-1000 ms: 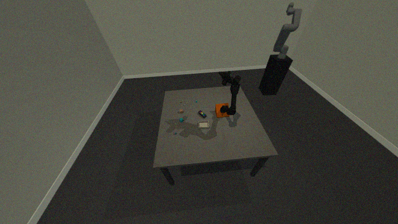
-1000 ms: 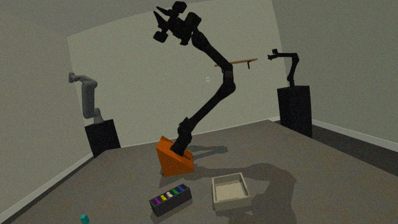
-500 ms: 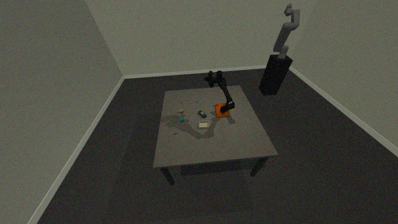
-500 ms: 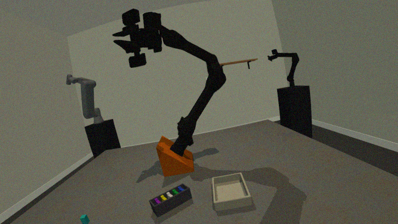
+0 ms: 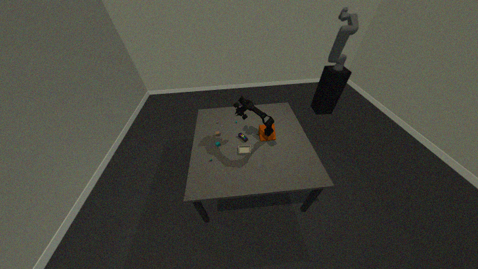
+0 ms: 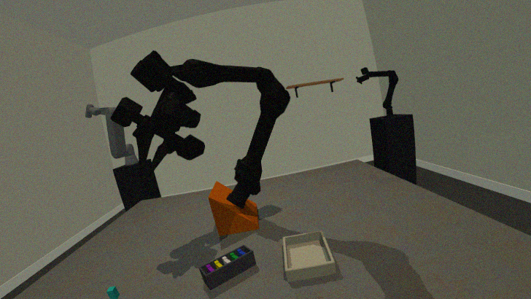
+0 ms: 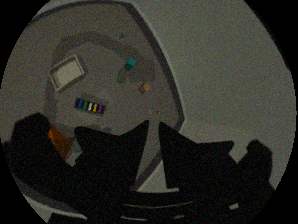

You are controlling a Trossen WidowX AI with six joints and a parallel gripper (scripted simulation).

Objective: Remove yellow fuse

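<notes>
Now: the yellow fuse 60 mm behind my gripper tip, 60 mm to the left of it and 260 mm below it. The rest, counted from my gripper tip: tray 80 mm behind, 260 mm to the left, 280 mm below.
</notes>
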